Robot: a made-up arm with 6 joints.
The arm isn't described. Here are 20 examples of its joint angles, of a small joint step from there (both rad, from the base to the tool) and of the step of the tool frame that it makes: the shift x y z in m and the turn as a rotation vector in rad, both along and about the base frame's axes.
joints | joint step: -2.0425 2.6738 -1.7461 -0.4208 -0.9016 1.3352 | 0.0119 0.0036 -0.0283 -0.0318 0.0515 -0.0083
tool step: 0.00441 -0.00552 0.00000 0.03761 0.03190 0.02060
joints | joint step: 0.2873 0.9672 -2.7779 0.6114 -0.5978 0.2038 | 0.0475 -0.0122 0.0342 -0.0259 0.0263 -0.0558
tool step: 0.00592 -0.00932 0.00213 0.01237 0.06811 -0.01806
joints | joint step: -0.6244 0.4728 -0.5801 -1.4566 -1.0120 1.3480 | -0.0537 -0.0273 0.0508 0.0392 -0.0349 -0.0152
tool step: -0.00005 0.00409 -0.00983 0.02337 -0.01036 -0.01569
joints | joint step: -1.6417 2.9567 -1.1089 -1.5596 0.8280 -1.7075 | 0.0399 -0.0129 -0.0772 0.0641 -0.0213 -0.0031
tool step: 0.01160 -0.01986 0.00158 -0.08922 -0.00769 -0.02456
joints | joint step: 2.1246 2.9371 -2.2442 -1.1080 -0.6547 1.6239 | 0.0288 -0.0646 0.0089 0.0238 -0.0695 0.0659
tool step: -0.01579 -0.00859 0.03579 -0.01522 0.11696 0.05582
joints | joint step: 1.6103 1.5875 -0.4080 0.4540 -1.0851 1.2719 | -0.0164 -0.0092 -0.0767 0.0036 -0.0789 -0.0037
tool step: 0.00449 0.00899 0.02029 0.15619 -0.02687 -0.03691
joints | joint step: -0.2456 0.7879 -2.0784 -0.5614 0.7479 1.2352 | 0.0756 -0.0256 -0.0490 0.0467 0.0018 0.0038
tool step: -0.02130 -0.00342 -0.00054 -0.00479 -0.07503 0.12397
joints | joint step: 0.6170 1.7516 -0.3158 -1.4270 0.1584 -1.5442 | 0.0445 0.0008 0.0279 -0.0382 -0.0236 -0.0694
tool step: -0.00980 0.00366 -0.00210 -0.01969 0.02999 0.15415
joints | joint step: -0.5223 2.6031 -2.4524 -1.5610 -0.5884 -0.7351 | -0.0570 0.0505 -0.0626 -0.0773 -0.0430 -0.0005
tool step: -0.00928 -0.02670 -0.01453 -0.06982 0.02981 -0.00958
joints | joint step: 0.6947 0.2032 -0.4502 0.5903 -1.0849 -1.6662 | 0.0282 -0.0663 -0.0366 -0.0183 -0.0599 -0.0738
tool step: -0.01618 -0.01840 -0.00102 0.06528 -0.09742 -0.07278
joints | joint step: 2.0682 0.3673 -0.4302 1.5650 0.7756 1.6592 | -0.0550 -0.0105 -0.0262 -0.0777 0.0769 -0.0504
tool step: -0.00353 -0.00609 0.00074 0.11834 -0.07879 0.00365
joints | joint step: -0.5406 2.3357 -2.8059 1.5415 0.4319 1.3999 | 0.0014 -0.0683 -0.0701 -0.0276 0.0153 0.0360
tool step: -0.02934 0.01936 0.04141 -0.06684 -0.10268 0.01617
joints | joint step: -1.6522 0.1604 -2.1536 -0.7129 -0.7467 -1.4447 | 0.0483 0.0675 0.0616 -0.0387 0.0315 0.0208
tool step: -0.02261 -0.03010 0.04093 0.16041 -0.02893 0.03185
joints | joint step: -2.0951 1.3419 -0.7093 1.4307 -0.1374 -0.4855 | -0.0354 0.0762 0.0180 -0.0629 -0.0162 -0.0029
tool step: -0.01287 -0.00556 -0.01861 0.11143 0.00707 -0.01193
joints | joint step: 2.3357 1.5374 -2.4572 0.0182 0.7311 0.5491 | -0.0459 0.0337 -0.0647 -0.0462 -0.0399 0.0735
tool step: 0.00536 0.00982 0.00603 0.02152 0.08177 -0.06267
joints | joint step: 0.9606 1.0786 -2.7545 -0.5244 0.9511 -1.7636 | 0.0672 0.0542 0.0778 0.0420 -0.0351 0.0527
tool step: 0.02868 0.03754 0.00671 -0.06186 0.05310 0.14248
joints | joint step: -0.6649 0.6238 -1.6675 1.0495 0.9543 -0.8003 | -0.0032 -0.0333 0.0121 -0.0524 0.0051 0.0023
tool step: -0.00741 0.00455 -0.00666 -0.02959 0.00173 -0.04824
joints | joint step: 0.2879 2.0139 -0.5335 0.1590 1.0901 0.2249 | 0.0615 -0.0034 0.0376 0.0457 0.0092 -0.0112
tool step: -0.01242 0.00908 0.00152 0.00391 0.04493 0.02327
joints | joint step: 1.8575 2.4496 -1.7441 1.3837 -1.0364 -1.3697 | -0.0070 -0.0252 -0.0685 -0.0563 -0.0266 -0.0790
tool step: 0.00192 0.00550 0.02901 0.05966 -0.08926 0.01055
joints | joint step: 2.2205 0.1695 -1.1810 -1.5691 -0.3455 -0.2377 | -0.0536 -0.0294 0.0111 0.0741 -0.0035 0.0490
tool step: -0.00457 -0.01208 -0.00617 -0.02772 0.04158 0.05579
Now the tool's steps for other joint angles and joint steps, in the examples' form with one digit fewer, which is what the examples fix.
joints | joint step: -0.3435 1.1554 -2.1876 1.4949 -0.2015 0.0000 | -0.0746 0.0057 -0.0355 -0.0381 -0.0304 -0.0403
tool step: -0.0077 0.0004 0.0031 -0.0132 -0.0206 -0.1579
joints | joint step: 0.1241 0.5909 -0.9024 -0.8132 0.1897 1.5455 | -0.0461 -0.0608 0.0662 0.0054 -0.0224 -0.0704
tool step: -0.0120 0.0002 -0.0145 -0.0681 -0.0079 -0.0478
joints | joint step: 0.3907 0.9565 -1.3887 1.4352 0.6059 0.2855 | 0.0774 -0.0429 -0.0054 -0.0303 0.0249 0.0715
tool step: -0.0215 -0.0039 0.0016 0.0146 0.0028 0.1076
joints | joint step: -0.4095 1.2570 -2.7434 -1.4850 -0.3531 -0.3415 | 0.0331 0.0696 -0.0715 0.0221 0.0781 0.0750
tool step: 0.0156 -0.0144 0.0047 0.0804 -0.0022 0.1268
